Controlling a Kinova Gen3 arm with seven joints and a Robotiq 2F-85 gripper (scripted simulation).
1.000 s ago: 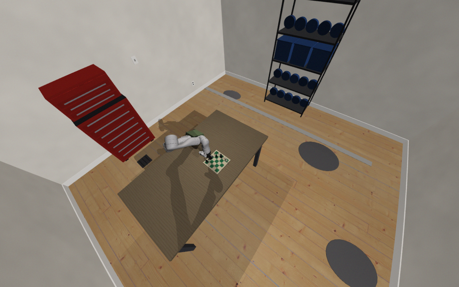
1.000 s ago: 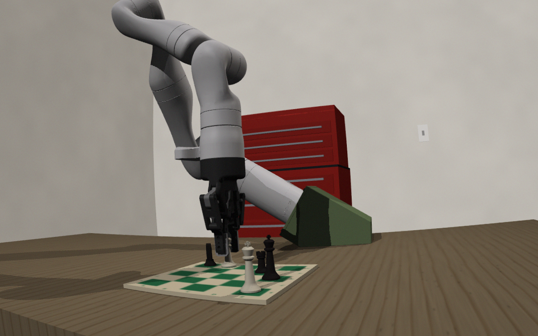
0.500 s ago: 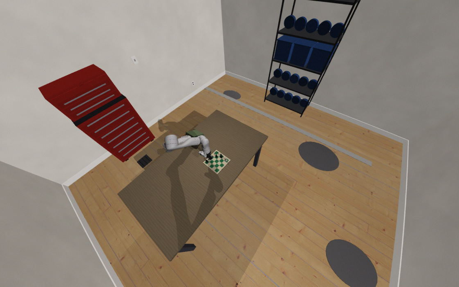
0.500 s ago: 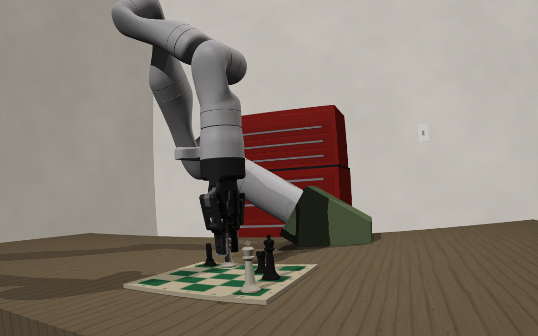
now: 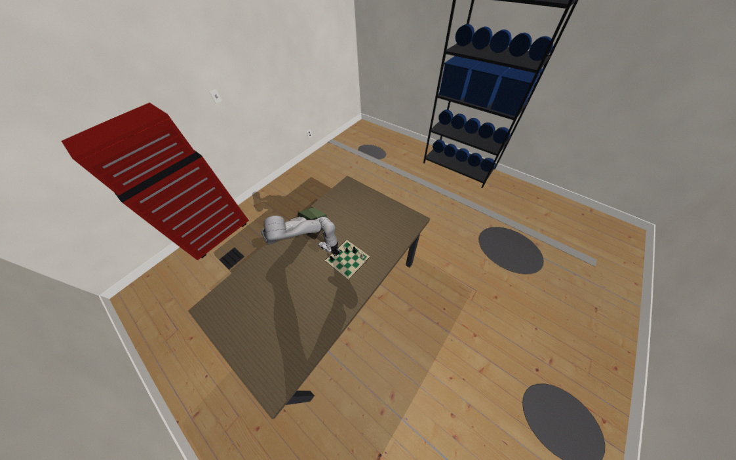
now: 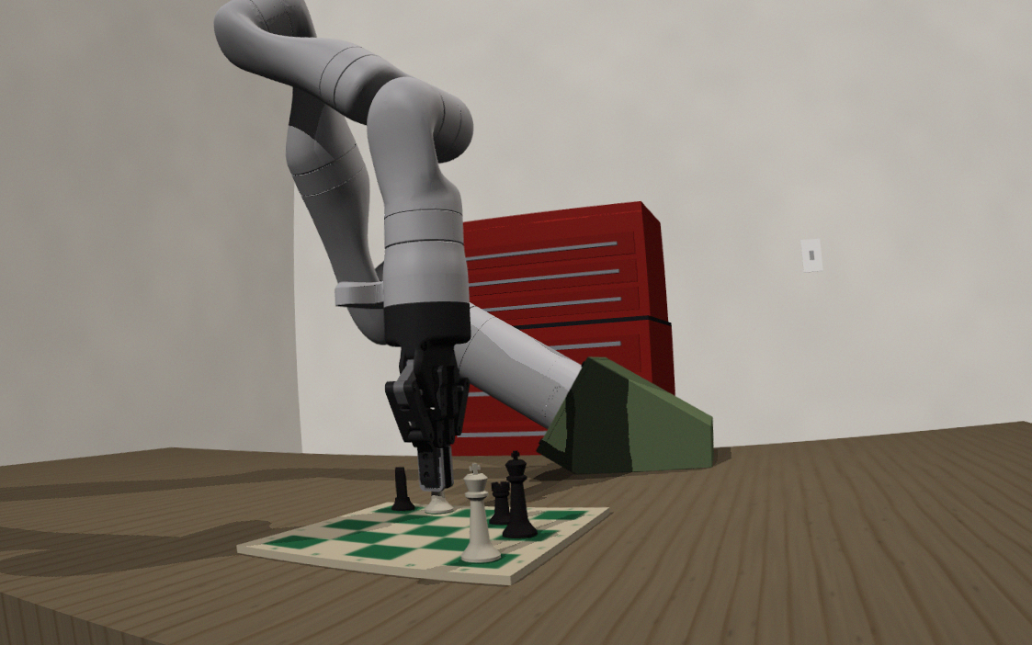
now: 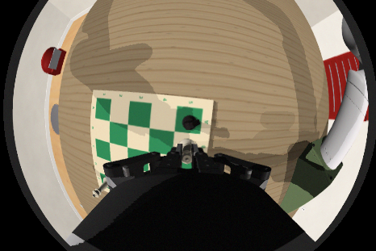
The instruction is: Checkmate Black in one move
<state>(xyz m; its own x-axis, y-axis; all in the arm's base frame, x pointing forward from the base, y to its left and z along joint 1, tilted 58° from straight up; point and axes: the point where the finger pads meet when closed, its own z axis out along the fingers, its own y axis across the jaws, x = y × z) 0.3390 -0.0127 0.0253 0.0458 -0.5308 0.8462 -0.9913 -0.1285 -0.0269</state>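
My hand is 4 cm to the left of the black bishop and 2 cm above it. The rest, counted from my hand: white queen 1 cm below; then cream chessboard 8 cm ahead, 4 cm below, 3 cm to the left; then black rook 8 cm to the left, 4 cm ahead, 2 cm below.
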